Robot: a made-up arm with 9 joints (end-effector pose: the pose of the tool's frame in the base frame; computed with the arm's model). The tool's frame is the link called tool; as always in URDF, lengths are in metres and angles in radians.
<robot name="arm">
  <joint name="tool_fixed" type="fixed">
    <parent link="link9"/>
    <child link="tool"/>
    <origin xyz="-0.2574 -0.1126 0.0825" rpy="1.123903 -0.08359 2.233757"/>
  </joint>
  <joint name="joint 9" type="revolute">
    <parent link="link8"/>
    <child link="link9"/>
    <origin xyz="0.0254 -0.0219 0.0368"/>
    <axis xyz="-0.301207 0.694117 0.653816"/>
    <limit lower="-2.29" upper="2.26"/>
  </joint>
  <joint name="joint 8" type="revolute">
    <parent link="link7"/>
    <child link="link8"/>
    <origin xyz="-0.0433 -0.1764 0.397"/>
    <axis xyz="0 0 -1"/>
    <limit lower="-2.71" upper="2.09"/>
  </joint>
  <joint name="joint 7" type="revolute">
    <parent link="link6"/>
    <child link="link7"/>
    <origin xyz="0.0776 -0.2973 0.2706"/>
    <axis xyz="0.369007 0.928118 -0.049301"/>
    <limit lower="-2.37" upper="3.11"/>
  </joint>
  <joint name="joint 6" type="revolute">
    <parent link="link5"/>
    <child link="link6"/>
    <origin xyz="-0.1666 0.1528 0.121"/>
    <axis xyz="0 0 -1"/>
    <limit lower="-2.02" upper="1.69"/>
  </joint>
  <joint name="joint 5" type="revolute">
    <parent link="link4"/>
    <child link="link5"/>
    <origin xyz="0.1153 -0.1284 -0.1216"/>
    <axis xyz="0 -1 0"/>
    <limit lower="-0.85" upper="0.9"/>
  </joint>
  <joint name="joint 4" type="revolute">
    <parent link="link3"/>
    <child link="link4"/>
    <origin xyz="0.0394 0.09 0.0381"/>
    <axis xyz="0 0 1"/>
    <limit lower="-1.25" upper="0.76"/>
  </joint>
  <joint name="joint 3" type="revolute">
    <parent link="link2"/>
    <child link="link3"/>
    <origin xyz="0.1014 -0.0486 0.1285"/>
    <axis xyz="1 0 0"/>
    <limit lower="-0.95" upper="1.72"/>
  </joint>
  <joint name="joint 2" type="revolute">
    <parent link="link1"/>
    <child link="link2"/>
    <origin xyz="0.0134 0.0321 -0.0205"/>
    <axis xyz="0 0 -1"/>
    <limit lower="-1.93" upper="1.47"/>
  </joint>
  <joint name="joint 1" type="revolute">
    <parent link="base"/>
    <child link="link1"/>
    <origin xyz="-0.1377 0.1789 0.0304"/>
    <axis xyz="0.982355 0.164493 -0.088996"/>
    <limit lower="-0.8" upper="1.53"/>
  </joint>
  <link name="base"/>
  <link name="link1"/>
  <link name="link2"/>
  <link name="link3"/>
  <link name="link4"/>
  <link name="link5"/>
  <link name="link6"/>
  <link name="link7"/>
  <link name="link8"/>
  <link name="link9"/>
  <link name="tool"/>
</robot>
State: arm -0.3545 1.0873 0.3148 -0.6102 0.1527 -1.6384 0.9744 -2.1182 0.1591
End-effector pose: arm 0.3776 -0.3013 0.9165 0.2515 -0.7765 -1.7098
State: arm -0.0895 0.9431 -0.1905 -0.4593 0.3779 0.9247 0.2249 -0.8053 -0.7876
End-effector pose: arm -0.4308 0.9847 0.3613 0.0547 -0.0539 0.3431
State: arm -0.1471 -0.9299 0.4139 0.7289 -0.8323 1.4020 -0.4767 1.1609 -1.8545
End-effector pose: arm 0.2158 0.6080 0.8280 -0.7799 -0.6200 0.7352
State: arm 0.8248 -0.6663 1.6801 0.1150 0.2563 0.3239 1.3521 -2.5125 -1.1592
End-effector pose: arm -0.0178 0.5960 -0.3669 0.1659 2.0154 0.5223
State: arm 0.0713 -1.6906 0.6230 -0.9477 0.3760 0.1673 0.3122 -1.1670 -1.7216
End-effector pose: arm 0.0838 -0.3037 0.5557 1.5055 -0.3821 2.5329
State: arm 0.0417 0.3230 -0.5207 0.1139 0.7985 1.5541 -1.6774 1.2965 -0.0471
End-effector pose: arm -0.1979 0.4951 -0.3317 -1.0356 -0.8679 -0.4358
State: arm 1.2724 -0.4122 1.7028 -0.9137 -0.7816 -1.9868 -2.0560 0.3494 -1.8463
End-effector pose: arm 0.2381 0.3038 0.0463 1.1517 -0.5870 -2.6737
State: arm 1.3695 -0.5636 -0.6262 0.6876 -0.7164 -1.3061 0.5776 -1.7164 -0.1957
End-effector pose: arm 0.4297 0.8721 0.8431 0.6081 -0.0728 0.0006
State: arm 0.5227 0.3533 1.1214 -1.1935 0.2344 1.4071 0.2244 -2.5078 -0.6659
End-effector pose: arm -0.5836 -0.1745 0.8929 1.1982 -1.0051 1.1656
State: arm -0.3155 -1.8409 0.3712 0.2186 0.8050 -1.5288 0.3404 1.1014 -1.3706
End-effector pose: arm -0.0844 0.2758 0.6523 -0.4944 0.2626 -2.5305
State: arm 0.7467 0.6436 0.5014 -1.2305 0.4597 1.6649 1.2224 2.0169 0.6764
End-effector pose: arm -0.1373 0.3192 1.1319 -0.0364 2.1143 1.5438
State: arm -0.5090 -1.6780 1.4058 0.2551 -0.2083 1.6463 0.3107 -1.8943 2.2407
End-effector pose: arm 0.8782 0.5159 0.2326 0.7881 -0.0564 -0.1217
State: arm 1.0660 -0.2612 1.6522 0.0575 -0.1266 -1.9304 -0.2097 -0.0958 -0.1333
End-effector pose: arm 0.7945 -0.1693 -0.4933 -1.3954 -2.2108 1.4422
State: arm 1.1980 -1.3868 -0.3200 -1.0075 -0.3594 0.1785 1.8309 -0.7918 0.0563
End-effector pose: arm 0.2409 -0.4149 -0.4661 -0.9894 0.4851 -1.1824
